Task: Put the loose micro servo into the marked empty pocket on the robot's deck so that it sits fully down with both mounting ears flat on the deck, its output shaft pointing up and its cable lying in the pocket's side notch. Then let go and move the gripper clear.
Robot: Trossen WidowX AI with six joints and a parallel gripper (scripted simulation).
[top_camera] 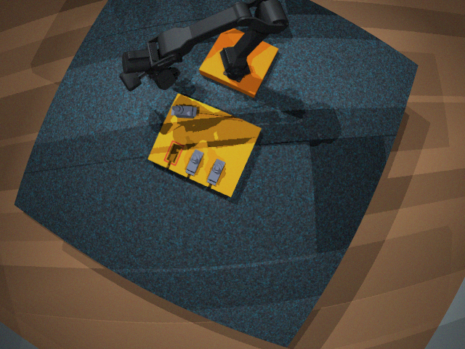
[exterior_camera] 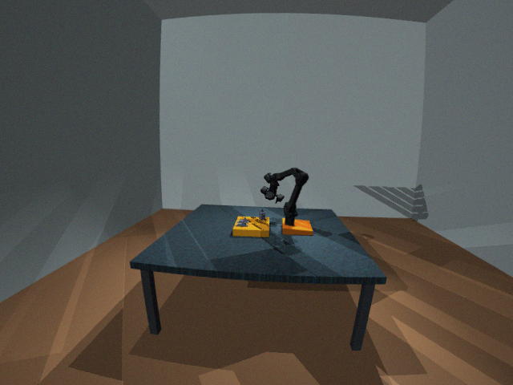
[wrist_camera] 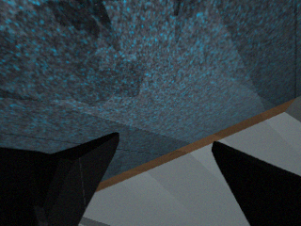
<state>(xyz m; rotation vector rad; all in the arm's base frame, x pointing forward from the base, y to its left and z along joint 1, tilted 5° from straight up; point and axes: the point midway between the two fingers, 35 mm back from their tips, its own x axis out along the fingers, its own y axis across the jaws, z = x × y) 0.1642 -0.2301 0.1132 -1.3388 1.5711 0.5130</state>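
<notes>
Now: the robot deck 27 cm to the left of my gripper tip, 13 cm below it and 7 cm ahead of it.
</notes>
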